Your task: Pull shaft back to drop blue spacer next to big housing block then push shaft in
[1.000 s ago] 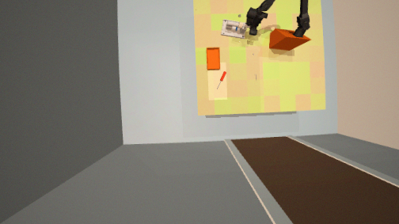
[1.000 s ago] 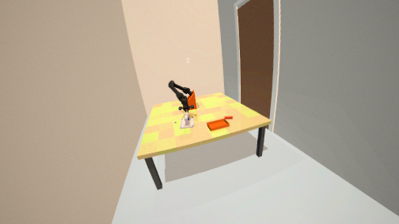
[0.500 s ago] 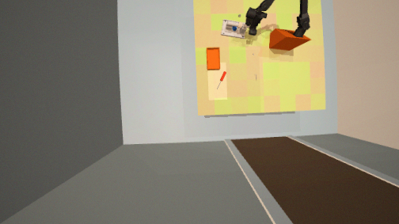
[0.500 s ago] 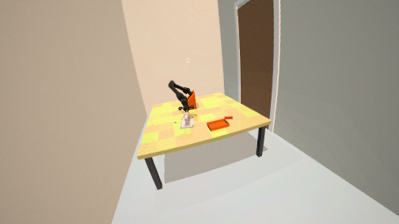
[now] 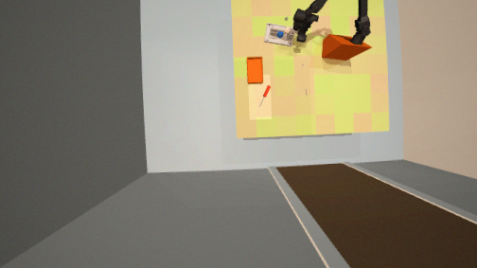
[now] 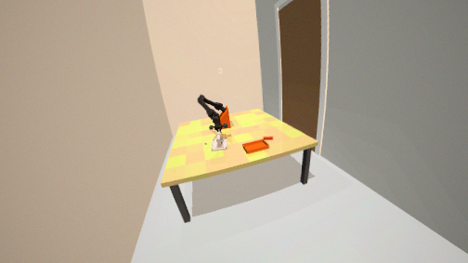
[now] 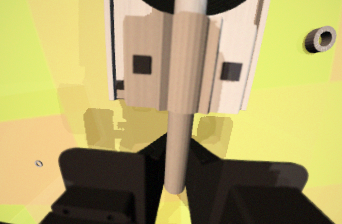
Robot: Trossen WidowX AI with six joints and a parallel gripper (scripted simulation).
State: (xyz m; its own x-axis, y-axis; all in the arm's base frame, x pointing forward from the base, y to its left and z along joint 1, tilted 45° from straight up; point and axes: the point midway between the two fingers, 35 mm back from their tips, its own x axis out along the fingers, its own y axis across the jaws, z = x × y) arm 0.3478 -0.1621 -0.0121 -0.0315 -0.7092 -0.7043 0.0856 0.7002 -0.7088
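The blue spacer is 13 cm ahead of my gripper tip, 3 cm below it and 1 cm to the right of it. The rest, counted from my gripper tip: grey piece 15 cm to the right, 9 cm ahead, 4 cm below; then orange tray 32 cm ahead, 29 cm to the left, 3 cm below; then fixture 14 cm ahead, 1 cm to the right.
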